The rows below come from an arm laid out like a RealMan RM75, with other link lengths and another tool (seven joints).
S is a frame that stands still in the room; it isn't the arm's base.
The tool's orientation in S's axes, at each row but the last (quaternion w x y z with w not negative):
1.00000 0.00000 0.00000 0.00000
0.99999 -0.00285 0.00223 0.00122
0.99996 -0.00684 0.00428 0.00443
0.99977 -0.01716 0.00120 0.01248
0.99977 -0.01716 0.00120 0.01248
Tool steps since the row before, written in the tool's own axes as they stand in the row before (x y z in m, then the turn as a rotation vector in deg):
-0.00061 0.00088 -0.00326 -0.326 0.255 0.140
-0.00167 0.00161 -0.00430 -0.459 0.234 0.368
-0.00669 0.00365 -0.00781 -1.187 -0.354 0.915
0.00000 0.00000 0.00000 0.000 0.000 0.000
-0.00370 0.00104 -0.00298 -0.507 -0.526 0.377
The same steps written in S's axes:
-0.00061 0.00088 -0.00326 -0.326 0.255 0.140
-0.00169 0.00158 -0.00430 -0.458 0.235 0.369
-0.00679 0.00348 -0.00780 -1.176 -0.352 0.930
0.00000 0.00000 0.00000 0.000 0.000 0.000
-0.00373 0.00084 -0.00300 -0.493 -0.525 0.396

